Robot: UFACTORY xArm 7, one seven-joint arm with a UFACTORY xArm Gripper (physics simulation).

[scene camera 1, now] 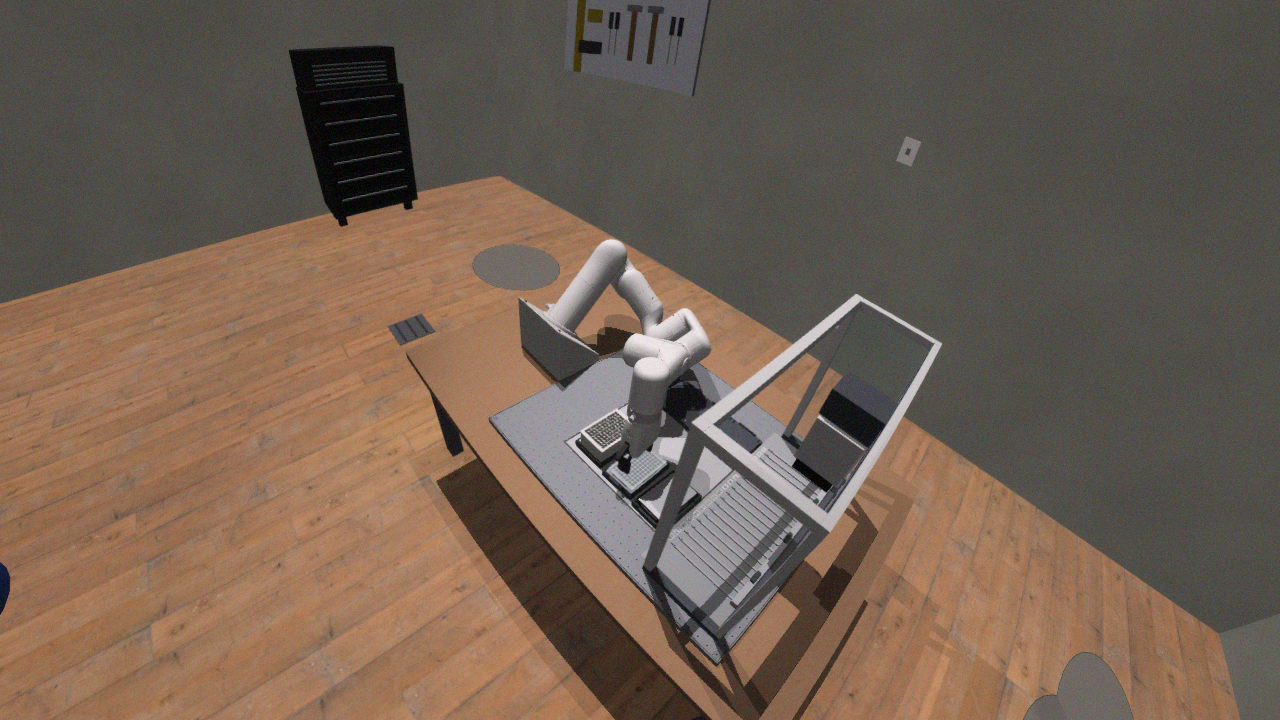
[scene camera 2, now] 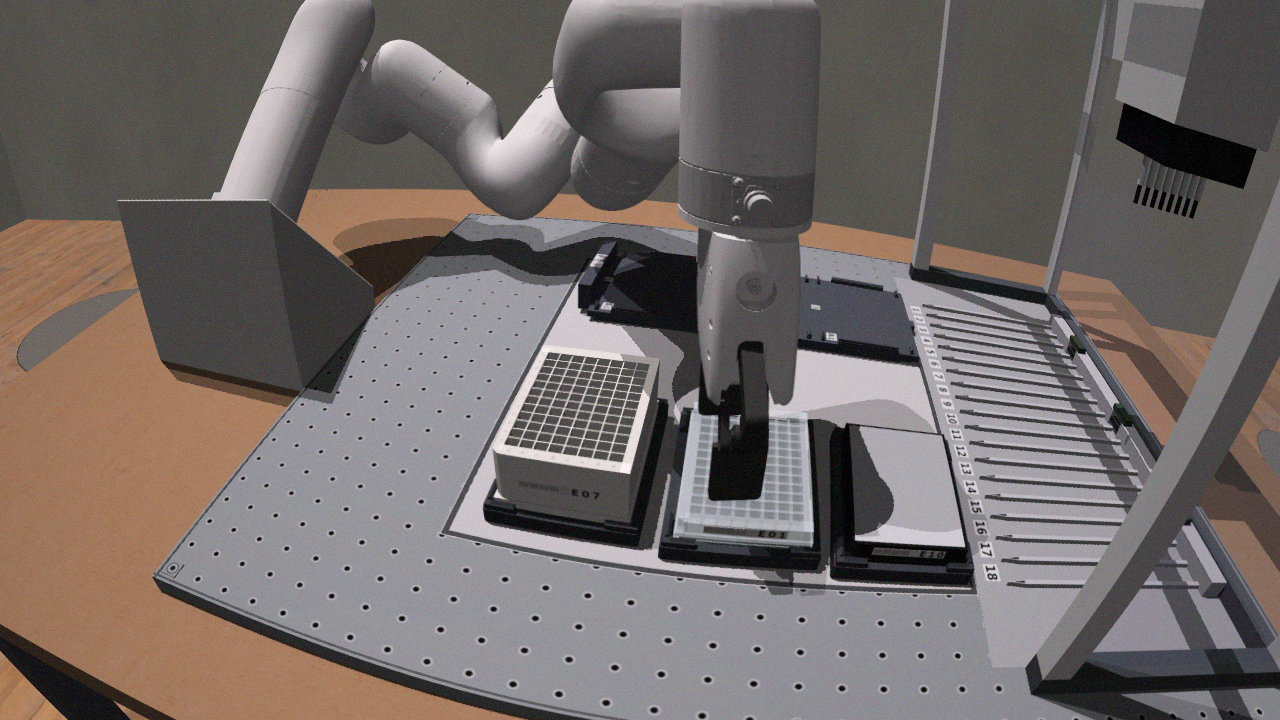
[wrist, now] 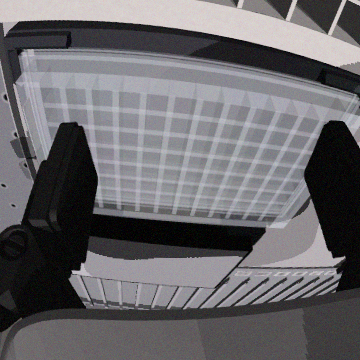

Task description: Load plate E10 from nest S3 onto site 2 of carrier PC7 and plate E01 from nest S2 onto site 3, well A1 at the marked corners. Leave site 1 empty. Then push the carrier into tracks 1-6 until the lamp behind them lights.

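Frame: origin at the arm's base, x ahead, y left, z up, level; metres.
Seen in the pictures: gripper, fingertip midpoint: (scene camera 1: 634,459) (scene camera 2: 727,452) (wrist: 206,146); arm's base at its link origin: (scene camera 1: 559,325) (scene camera 2: 246,243).
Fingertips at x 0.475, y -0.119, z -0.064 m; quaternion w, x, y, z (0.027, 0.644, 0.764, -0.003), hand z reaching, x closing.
Pixels of each thing's middle, then the offset from my fingertips to it. "spot": a spot on its surface instead.
- Plate E01 at the middle of its body: (wrist: 183,156) (scene camera 2: 748,470) (scene camera 1: 637,466) 0.016 m ahead, 0.005 m right, 0.009 m down
- Plate E10 at the middle of its body: (scene camera 2: 901,490) (wrist: 148,257) (scene camera 1: 667,497) 0.125 m ahead, 0.011 m right, 0.009 m down
- dark carrier PC7 at a spot on its surface: (scene camera 2: 863,317) spot: 0.122 m ahead, 0.253 m left, 0.017 m down
- Tall plate E07 at the middle of its body: (scene camera 2: 581,428) (scene camera 1: 609,434) 0.095 m back, 0.001 m right, 0.005 m up
- multi-tip pipetting head at the middle of its body: (scene camera 2: 1182,143) (scene camera 1: 822,462) 0.352 m ahead, 0.123 m left, 0.250 m up
Plate E01 (scene camera 1: 646,472) (scene camera 2: 789,470) (wrist: 170,115), clear with a well grid, sits in the middle nest. My gripper (scene camera 1: 633,454) (scene camera 2: 729,452) (wrist: 206,146) is open and points down low over it, its black fingers apart near opposite ends of the plate; nothing is gripped. Plate E10 (scene camera 2: 921,479) (wrist: 155,270), with a smooth grey top, sits in the nest on the right in scene camera 2. The dark carrier PC7 (scene camera 1: 741,435) (scene camera 2: 863,317) lies behind the nests, partly hidden by the gripper. The numbered tracks (scene camera 2: 1029,389) are at the right. Corner marks on the plates are too small to read.
Tall plate E07 (scene camera 1: 605,431) (scene camera 2: 577,402) stands in the nest left of E01. A grey frame (scene camera 1: 769,474) (scene camera 2: 930,134) stands around the tracks. A multi-tip pipetting head (scene camera 2: 1186,147) hangs above at the right. Dark green blocks (scene camera 2: 1076,345) sit behind the tracks.
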